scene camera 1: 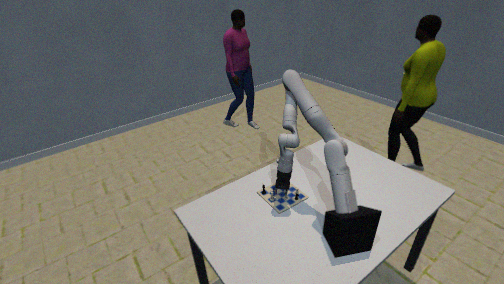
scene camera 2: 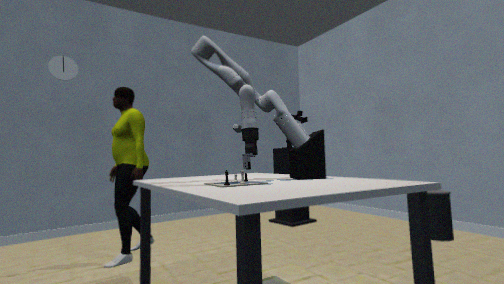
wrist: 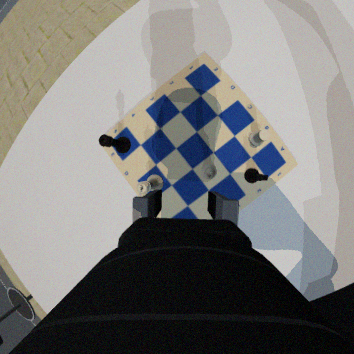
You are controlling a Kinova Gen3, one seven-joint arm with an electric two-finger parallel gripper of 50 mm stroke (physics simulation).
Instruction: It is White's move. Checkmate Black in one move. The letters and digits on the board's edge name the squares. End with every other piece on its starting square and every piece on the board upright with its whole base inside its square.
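Places are measured from the arm's base along level axes (x ahead, y left, z up), in millimetres.
Pixels of known places: gripper, fingertip midpoint: [scene camera 1: 281, 193] [scene camera 2: 247, 169] [wrist: 184, 199]; arm's base, origin of the base link: [scene camera 1: 345, 211] [scene camera 2: 302, 143].
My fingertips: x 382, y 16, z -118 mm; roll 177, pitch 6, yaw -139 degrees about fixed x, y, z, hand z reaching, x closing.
For each thing: its top centre in the pictures, then the offset to it from my fingertips. Level surfaces: height alone.
- blue-and-cream chessboard, middle of its top: [wrist: 194, 149] [scene camera 2: 235, 182] [scene camera 1: 282, 194] 49 mm right, 34 mm ahead, 61 mm down
- tall black piece, middle of its top: [wrist: 99, 138] [scene camera 2: 226, 169] [scene camera 1: 263, 184] 17 mm left, 121 mm ahead, 2 mm up
- paler white piece, middle of its top: [wrist: 210, 172] 41 mm right, 2 mm back, 18 mm down
- short black piece, middle of its top: [wrist: 261, 177] [scene camera 1: 296, 193] 79 mm right, 50 mm back, 22 mm down
- white table, its level: 67 mm down
The blue-and-cream chessboard [scene camera 1: 281, 211] [scene camera 2: 215, 184] [wrist: 292, 162] lies on the table. A tall black piece [scene camera 1: 264, 189] [scene camera 2: 226, 177] [wrist: 120, 144] stands at the board's left corner in the wrist view. A white piece [scene camera 1: 273, 196] [wrist: 154, 182] stands near the left finger there. A paler white piece [wrist: 209, 172] stands in shadow beyond the right finger. A short black piece [scene camera 1: 297, 194] [wrist: 254, 175] and another white piece [wrist: 257, 138] stand towards the right. My gripper [scene camera 1: 282, 189] [scene camera 2: 246, 168] [wrist: 184, 199] is open and empty, low above the board. The near corner is hidden by the gripper.
The white table [scene camera 1: 230, 235] [scene camera 2: 330, 192] carries the arm's black base [scene camera 1: 351, 232] [scene camera 2: 307, 159]. A person in yellow [scene camera 1: 422, 75] [scene camera 2: 129, 135] and a person in pink [scene camera 1: 237, 50] stand on the floor beyond the table. The arm's shadow crosses the board.
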